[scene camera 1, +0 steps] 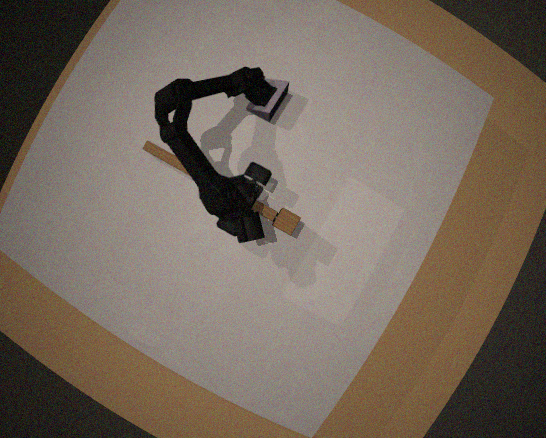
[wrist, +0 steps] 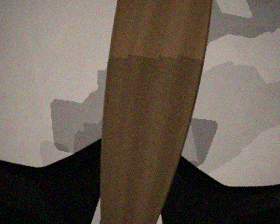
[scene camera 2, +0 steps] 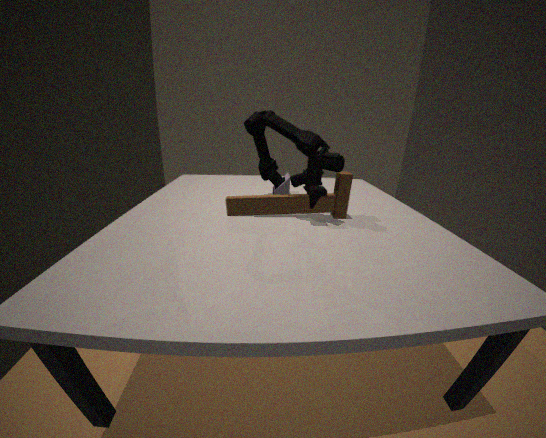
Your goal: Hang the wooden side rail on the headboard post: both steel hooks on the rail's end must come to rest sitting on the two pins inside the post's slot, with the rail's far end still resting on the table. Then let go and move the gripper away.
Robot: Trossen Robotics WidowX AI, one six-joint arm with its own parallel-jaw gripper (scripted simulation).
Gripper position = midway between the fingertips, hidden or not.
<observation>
I see my gripper (scene camera 1: 245, 200), a wooden side rail (scene camera 2: 284, 203) and a headboard post (scene camera 2: 343, 182).
The wooden side rail shows as well in scene camera 1 (scene camera 1: 169, 158) and in the wrist view (wrist: 155, 61). My gripper also shows in the wrist view (wrist: 135, 141) and in scene camera 2 (scene camera 2: 310, 206).
</observation>
